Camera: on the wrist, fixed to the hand. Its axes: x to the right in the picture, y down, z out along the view.
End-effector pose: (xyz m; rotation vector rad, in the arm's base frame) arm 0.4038 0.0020 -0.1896 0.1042 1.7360 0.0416
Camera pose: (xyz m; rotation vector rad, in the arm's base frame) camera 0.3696 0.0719 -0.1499 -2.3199 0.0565 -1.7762
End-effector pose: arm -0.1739 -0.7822 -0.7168 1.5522 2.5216 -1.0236
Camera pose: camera -0.0896 -0.7599 -0.7117 2.2254 -1.4856 0.0438
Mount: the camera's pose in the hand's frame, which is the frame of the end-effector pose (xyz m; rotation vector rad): -0.0269 0.0714 -0.0425 -0.1622 -0.2585 -3.0502
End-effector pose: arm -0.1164 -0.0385 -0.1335 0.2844 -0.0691 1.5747
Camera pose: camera -0.1930 -0.0574 -0.1710 0.1283 0.0651 -1.4908
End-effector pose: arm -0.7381 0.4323 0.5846 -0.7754 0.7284 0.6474
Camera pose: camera -0.8208 0.4313 0.5567 -0.9632 -1.1248 -1.9438
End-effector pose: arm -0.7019 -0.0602 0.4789 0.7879 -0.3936 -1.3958
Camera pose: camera -0.6263 -0.0245 0.5043 -0.2314 -0.7402 1.7169
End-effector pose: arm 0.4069 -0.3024 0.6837 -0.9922 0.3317 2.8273
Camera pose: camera 0.4397 -0.3833 0.6800 -0.0947 -0.7740 0.0124
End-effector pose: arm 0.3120 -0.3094 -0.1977 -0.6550 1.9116 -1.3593
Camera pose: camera 0.2955 -0.2411 -0.2496 1.9809 0.5525 0.7477
